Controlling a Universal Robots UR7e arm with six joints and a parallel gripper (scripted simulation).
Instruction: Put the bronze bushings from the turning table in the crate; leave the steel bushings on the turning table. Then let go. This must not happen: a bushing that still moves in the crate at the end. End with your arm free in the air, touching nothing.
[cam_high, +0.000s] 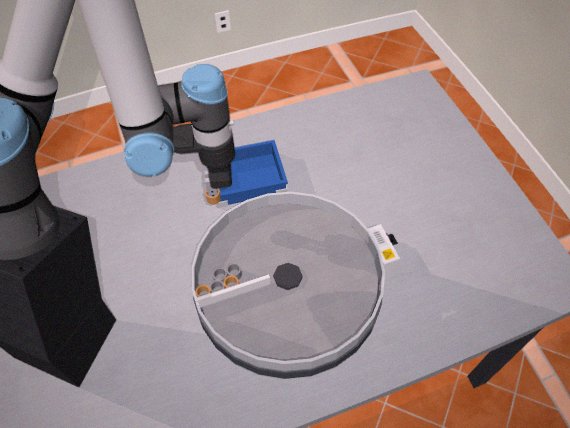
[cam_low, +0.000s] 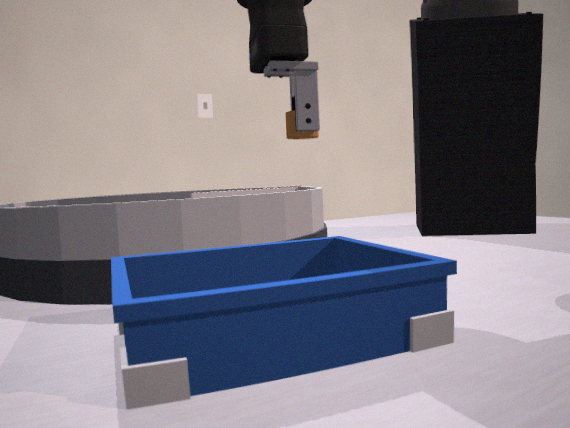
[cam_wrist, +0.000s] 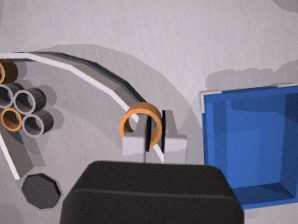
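Now: the blue crate 140 mm below my hand, 120 mm ahead of it and 110 mm to the left of it. From my hand the other things lie so: turning table 220 mm to the right, 110 mm below, 80 mm ahead.
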